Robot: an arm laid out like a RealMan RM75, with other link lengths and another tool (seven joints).
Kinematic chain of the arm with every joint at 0, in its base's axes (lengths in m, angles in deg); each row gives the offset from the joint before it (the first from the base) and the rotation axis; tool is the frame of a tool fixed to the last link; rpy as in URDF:
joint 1: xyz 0 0 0.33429 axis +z
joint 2: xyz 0 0 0 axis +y
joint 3: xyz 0 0 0.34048 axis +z
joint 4: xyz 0 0 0 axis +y
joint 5: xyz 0 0 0.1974 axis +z
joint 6: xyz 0 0 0 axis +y
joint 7: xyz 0 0 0.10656 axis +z
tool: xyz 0.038 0.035 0.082 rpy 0 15.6 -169.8
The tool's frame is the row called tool.
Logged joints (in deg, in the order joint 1, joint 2, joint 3, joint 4, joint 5, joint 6, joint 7), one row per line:
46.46, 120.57, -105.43, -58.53, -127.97, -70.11, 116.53
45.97, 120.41, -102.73, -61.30, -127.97, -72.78, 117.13
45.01, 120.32, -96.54, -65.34, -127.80, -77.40, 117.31
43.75, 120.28, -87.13, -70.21, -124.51, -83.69, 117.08
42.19, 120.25, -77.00, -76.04, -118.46, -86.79, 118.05
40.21, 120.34, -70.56, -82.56, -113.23, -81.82, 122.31
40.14, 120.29, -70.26, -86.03, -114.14, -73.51, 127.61
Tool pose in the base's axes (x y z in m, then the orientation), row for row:
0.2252, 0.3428, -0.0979, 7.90, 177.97, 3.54
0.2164, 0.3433, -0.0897, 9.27, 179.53, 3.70
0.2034, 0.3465, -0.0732, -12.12, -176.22, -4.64
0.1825, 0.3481, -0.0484, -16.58, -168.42, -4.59
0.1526, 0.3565, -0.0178, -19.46, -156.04, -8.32
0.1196, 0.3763, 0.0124, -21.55, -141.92, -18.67
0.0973, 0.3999, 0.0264, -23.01, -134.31, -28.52
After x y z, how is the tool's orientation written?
As a rotation vector, in degrees.
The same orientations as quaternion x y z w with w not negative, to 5 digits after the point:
0.04433, 0.99869, 0.01986, 0.01588
0.05156, 0.99846, 0.02058, 0.00168
-0.06856, -0.99688, -0.02625, 0.02882
-0.09751, -0.99049, -0.02699, 0.09327
-0.12120, -0.97183, -0.05182, 0.19536
-0.14189, -0.93440, -0.12292, 0.30274
-0.15492, -0.90429, -0.19202, 0.34841

